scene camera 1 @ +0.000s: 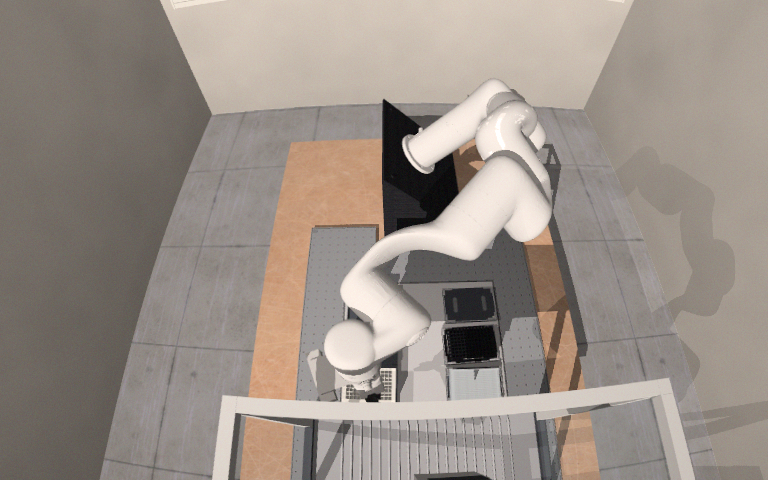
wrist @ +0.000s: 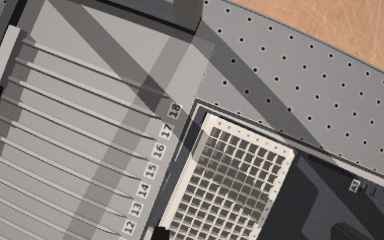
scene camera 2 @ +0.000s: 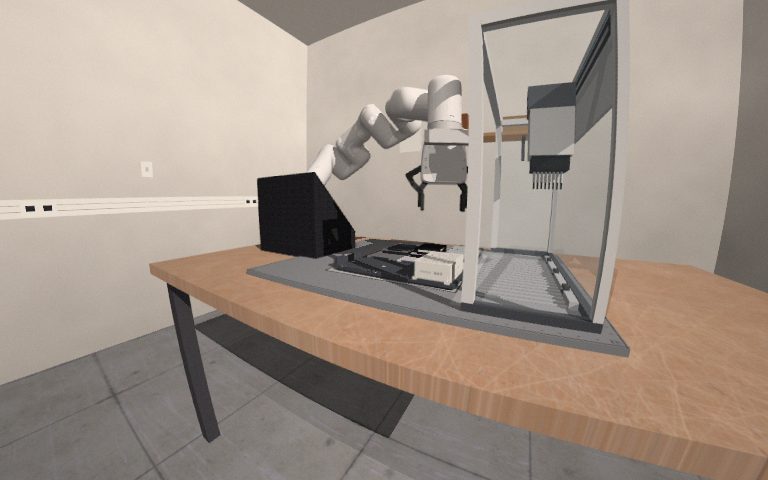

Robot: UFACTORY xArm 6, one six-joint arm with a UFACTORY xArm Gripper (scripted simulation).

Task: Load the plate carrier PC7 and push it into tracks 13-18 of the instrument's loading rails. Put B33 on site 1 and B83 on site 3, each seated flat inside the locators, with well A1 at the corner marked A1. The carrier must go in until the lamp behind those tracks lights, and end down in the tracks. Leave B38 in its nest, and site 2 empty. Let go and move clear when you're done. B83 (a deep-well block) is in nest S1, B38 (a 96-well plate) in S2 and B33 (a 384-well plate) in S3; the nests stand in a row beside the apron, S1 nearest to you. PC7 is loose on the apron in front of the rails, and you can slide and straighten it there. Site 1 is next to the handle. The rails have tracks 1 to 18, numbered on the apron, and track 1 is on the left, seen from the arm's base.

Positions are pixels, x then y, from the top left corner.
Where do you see a black plate B38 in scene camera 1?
484,335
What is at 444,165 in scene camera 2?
The gripper.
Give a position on a plate carrier PC7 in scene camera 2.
379,267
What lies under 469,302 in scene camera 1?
A nest S1.
